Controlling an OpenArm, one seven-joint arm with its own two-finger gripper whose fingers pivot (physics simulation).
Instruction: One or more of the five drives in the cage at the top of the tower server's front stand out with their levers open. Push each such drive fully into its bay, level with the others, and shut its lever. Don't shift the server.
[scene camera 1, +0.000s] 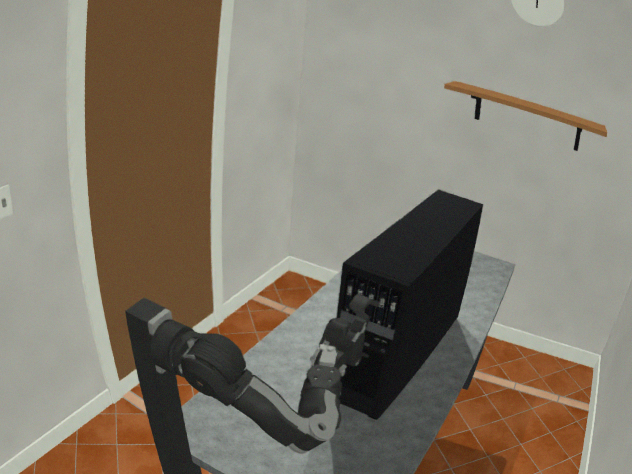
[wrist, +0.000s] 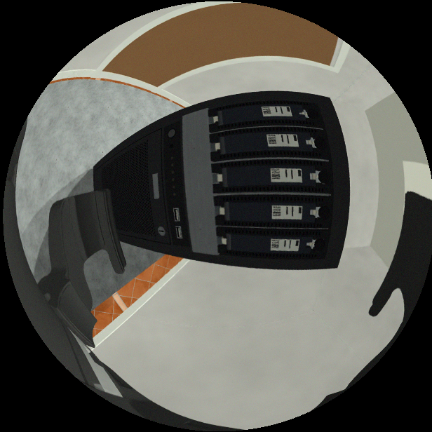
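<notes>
The black tower server (scene camera 1: 408, 244) (wrist: 344, 175) stands upright on the table. Its cage holds five dark drives side by side. In the wrist view they are the first (wrist: 245, 115), second (wrist: 245, 142), third (wrist: 247, 176), fourth (wrist: 250, 211) and fifth (wrist: 250, 243), from top to bottom. Their fronts look level and their levers look folded flat; small differences in depth are hard to tell. My gripper (scene camera 1: 372, 329) (wrist: 232, 254) is open and empty in front of the server's upper front, its fingers spread wide apart. In the scene view it hides part of the cage.
The grey table (scene camera 1: 275, 352) (wrist: 60, 130) carries the server. A grey strip (wrist: 196, 185) borders the cage, with buttons and ports beyond it. The arm's dark post (scene camera 1: 153, 387) stands at the table's near left end. A wooden shelf (scene camera 1: 525, 106) hangs on the back wall.
</notes>
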